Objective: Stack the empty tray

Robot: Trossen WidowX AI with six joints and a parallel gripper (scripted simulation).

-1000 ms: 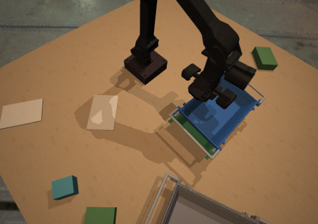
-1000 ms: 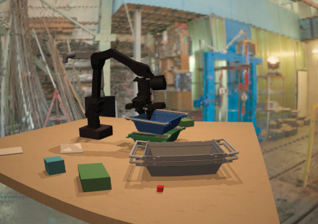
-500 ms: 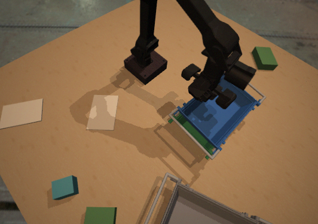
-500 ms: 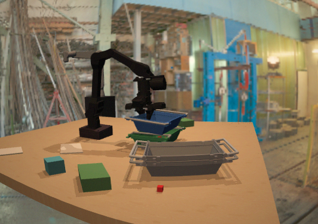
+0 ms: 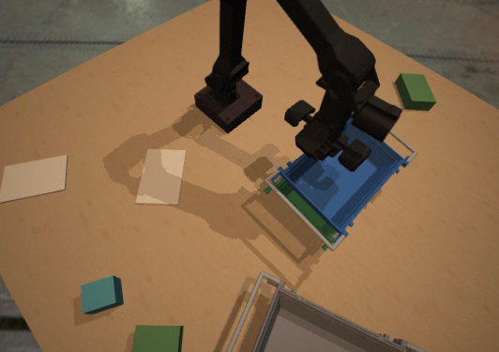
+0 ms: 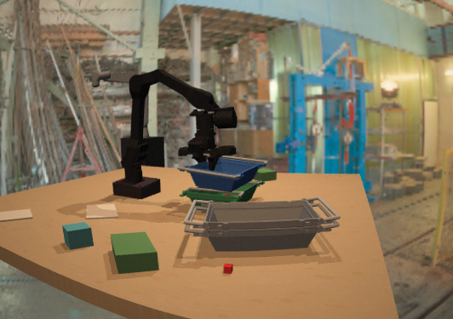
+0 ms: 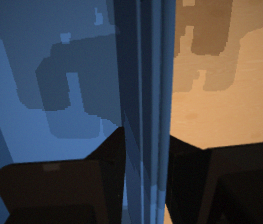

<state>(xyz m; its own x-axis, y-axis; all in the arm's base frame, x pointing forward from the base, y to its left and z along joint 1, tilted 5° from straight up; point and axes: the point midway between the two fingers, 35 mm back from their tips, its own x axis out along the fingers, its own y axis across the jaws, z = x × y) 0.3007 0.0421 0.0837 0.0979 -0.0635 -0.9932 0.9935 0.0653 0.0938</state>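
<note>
Right now my gripper tip is 7 cm short of the blue tray and 3 cm below it. Also, from my gripper tip: teal block 6 cm behind, 53 cm to the right, 6 cm below.
</note>
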